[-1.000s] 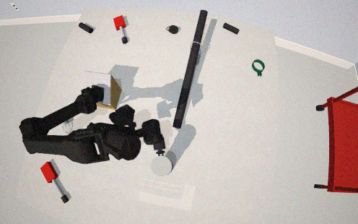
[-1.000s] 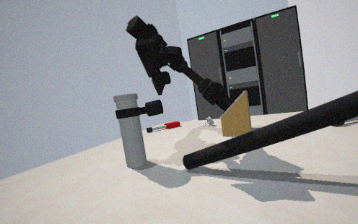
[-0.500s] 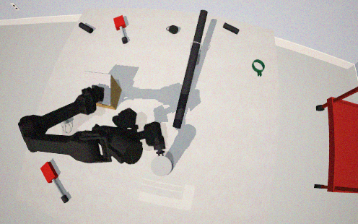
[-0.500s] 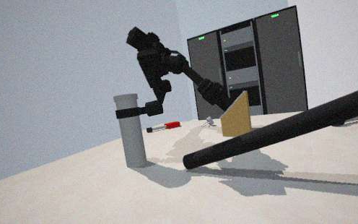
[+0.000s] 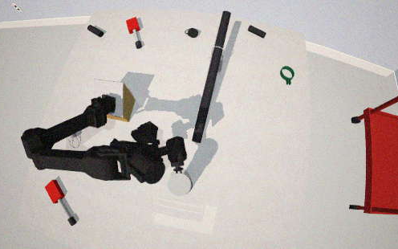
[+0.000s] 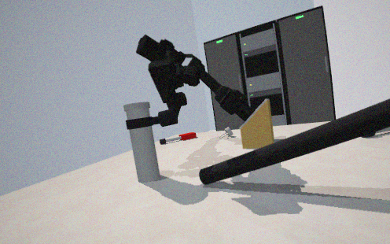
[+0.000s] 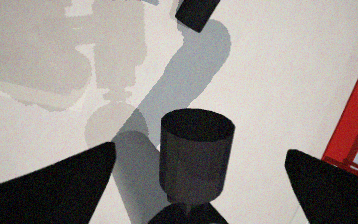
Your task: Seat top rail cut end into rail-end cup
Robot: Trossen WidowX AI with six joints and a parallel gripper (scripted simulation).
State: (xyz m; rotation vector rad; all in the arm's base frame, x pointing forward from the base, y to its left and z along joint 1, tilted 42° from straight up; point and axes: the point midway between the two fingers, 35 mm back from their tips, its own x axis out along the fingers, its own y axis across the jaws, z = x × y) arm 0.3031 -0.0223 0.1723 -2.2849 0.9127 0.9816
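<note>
The rail-end cup lies 1 cm ahead of my gripper tip, 2 cm to the right of it and 1 cm below it.
</note>
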